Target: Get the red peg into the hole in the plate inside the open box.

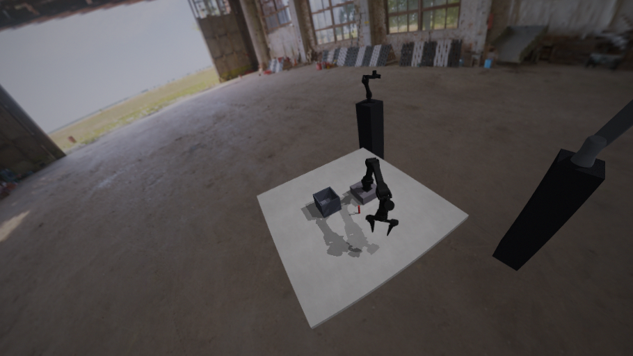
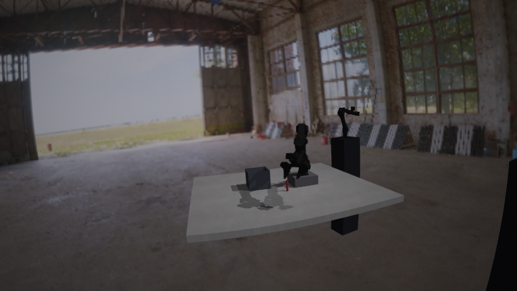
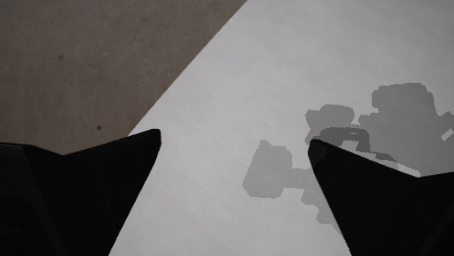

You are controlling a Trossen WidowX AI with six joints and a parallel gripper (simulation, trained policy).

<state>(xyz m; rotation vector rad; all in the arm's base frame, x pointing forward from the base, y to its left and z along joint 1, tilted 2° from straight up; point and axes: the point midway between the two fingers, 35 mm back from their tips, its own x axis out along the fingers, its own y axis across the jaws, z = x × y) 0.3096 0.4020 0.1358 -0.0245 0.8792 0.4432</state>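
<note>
Right now the red peg is 140 mm behind my gripper tip, 320 mm to the right of it and 140 mm below it. Round my gripper tip: grey plate (550 mm to the right, 130 mm below).
</note>
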